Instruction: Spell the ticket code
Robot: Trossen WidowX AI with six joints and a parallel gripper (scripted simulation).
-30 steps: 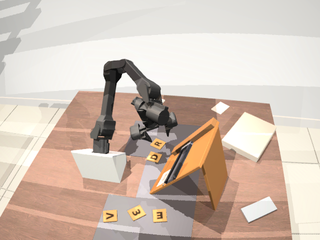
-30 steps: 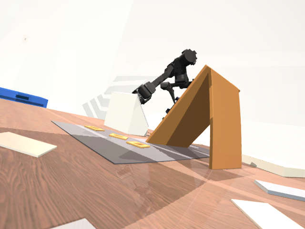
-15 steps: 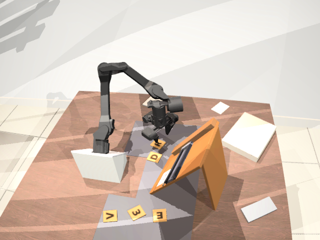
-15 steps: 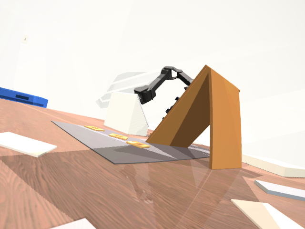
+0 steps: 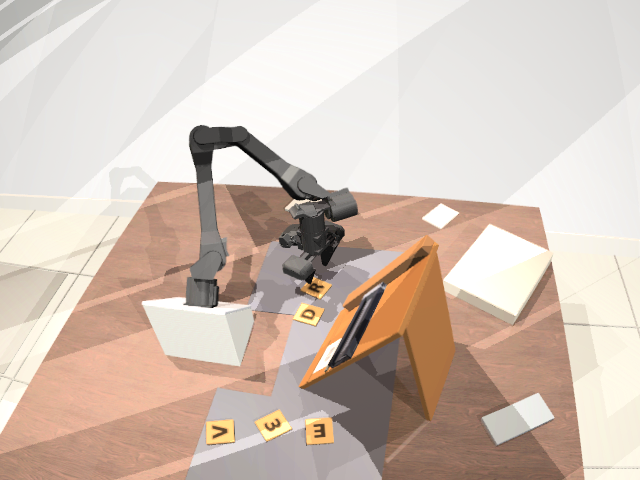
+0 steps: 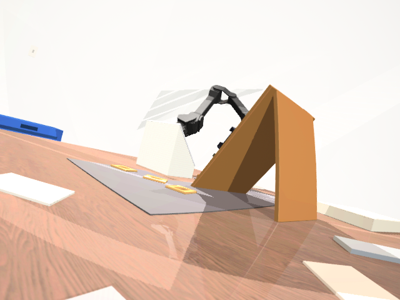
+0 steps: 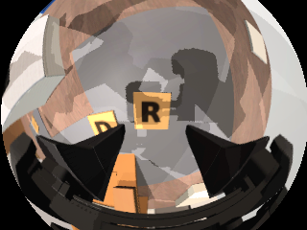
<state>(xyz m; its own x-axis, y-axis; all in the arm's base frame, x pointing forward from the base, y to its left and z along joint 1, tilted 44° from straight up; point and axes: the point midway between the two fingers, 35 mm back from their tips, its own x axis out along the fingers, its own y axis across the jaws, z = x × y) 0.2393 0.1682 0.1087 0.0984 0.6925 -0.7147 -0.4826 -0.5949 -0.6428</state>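
Right now my gripper tip is 5 cm above the letter tile. From my gripper tip the other things lie so: white ticket (26 cm to the right, 5 cm ahead, 2 cm above); thick white slab (48 cm ahead, 4 cm to the left, 3 cm below); grey mat (22 cm to the right, 5 cm below, 3 cm behind).
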